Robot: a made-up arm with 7 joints. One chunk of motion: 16 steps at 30 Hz.
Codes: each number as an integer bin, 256 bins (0 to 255) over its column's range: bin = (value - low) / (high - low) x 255, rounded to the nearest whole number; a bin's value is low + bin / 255 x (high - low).
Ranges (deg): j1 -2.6..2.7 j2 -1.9..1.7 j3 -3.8..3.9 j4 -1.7..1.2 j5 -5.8..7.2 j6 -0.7..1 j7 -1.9..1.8
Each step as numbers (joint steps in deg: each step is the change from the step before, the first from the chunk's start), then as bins.
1 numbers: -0.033 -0.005 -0.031 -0.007 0.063 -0.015 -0.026
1 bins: 124 134 125 149 115 103 129
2 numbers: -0.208 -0.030 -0.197 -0.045 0.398 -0.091 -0.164
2 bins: 115 132 119 146 122 91 120
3 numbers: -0.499 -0.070 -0.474 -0.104 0.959 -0.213 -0.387
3 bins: 101 130 110 140 133 73 104
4 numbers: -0.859 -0.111 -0.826 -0.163 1.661 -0.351 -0.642
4 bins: 84 127 98 135 146 52 87
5 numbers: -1.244 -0.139 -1.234 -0.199 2.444 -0.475 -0.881
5 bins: 65 125 85 132 162 34 70
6 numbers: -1.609 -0.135 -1.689 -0.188 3.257 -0.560 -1.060
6 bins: 48 125 70 133 178 21 58
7 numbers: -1.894 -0.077 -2.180 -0.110 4.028 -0.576 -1.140
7 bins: 34 129 54 140 193 19 52
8 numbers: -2.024 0.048 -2.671 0.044 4.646 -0.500 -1.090
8 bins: 28 138 37 153 205 30 56
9 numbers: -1.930 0.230 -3.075 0.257 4.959 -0.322 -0.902
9 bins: 32 151 24 172 211 57 69
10 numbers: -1.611 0.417 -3.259 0.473 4.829 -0.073 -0.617
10 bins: 48 164 18 191 208 94 88
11 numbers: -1.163 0.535 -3.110 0.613 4.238 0.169 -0.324
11 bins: 69 172 23 203 197 130 109
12 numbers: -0.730 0.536 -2.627 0.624 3.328 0.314 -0.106
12 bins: 90 173 39 204 179 152 124
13 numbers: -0.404 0.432 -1.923 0.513 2.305 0.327 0.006
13 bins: 106 165 62 195 159 154 131
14 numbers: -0.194 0.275 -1.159 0.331 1.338 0.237 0.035
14 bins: 116 154 87 179 140 141 133
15 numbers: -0.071 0.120 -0.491 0.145 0.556 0.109 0.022
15 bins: 122 143 110 162 125 121 132
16 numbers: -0.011 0.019 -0.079 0.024 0.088 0.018 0.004
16 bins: 125 136 123 152 115 108 131
